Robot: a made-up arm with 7 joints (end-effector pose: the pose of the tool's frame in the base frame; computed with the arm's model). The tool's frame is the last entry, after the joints.
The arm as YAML. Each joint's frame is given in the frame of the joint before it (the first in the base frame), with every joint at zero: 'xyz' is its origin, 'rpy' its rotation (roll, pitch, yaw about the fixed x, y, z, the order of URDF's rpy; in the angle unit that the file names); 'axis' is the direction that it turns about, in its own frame. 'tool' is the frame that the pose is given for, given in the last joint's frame.
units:
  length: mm
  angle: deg
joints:
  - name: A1
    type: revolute
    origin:
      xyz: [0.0, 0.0, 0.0]
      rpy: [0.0, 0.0, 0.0]
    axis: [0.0, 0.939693, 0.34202]
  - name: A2
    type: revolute
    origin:
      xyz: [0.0, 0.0, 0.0]
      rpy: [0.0, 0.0, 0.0]
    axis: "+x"
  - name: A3
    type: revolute
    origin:
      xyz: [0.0, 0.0, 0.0]
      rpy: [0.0, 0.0, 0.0]
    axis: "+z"
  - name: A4
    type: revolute
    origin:
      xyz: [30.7, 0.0, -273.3]
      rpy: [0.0, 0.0, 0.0]
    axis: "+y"
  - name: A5
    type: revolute
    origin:
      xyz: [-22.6, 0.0, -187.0]
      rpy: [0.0, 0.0, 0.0]
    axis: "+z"
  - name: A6
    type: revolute
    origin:
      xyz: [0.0, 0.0, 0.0]
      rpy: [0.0, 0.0, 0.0]
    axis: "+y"
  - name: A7
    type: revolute
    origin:
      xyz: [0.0, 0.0, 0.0]
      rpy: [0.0, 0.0, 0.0]
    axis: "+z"
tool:
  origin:
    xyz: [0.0, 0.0, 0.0]
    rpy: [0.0, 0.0, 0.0]
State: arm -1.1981 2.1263 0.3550 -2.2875 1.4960 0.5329 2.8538
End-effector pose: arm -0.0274 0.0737 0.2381 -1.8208 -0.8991 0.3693
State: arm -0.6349 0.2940 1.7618 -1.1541 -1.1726 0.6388 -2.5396
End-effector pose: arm 0.1956 0.2702 -0.2499 0.5605 0.7861 -1.2903
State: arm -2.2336 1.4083 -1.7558 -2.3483 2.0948 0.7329 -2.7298
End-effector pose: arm 0.2029 0.0085 0.1270 -0.5356 0.4594 2.1702
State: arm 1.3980 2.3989 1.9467 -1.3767 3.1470 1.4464 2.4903
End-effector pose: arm 0.3079 0.1468 0.1938 -0.6494 1.3403 1.5244
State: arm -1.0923 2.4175 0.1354 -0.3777 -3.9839 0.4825 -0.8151
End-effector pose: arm -0.1654 0.3119 0.2983 0.7529 -2.6241 0.6070
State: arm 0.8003 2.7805 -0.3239 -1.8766 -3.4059 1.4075 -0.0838
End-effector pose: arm 0.2402 0.2129 0.0221 -0.1076 0.9519 0.4626
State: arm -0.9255 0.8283 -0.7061 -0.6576 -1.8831 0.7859 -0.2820
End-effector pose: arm 0.3970 0.1806 -0.1235 -2.7453 -0.4488 1.4028
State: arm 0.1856 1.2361 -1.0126 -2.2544 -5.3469 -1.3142 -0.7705
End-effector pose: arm 0.0557 0.1152 -0.2226 -0.3084 -2.2261 -0.3459
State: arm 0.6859 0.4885 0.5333 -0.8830 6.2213 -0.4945 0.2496
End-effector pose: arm -0.1425 0.2639 -0.3219 0.7686 -0.8215 0.1983
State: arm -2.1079 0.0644 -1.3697 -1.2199 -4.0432 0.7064 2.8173
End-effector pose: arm 0.2286 -0.3325 0.0730 -0.4956 0.6131 1.2541
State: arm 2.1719 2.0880 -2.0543 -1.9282 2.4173 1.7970 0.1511
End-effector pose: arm -0.0661 0.1853 0.2439 -0.0920 -1.3682 -1.1735
